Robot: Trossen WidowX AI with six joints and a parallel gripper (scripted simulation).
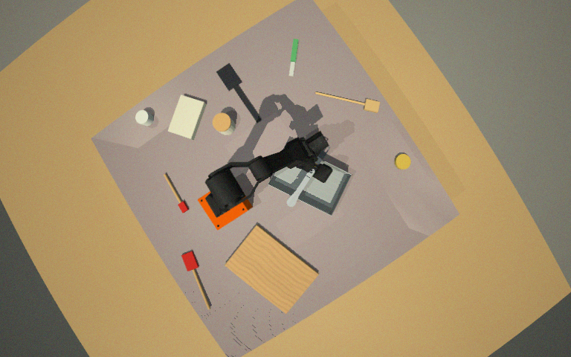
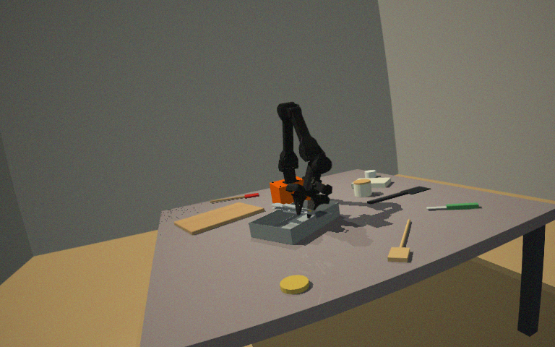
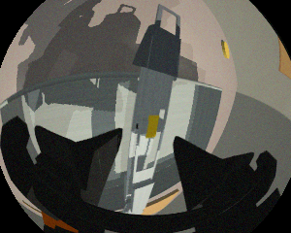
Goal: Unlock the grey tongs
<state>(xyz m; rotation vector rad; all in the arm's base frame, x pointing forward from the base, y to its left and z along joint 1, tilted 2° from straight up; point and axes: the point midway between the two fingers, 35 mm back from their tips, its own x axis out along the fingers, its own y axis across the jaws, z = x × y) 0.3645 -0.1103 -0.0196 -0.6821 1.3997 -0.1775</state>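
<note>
My gripper tip is now 4 cm past the grey roasting tin, 2 cm above it and 1 cm to the left of it. Round my gripper tip: cork-lidded jar: 41 cm to the left, 19 cm behind, 1 cm below; wooden board: 42 cm behind, 24 cm to the right, 4 cm below; yellow disc: 36 cm ahead, 21 cm to the right, 3 cm below.
</note>
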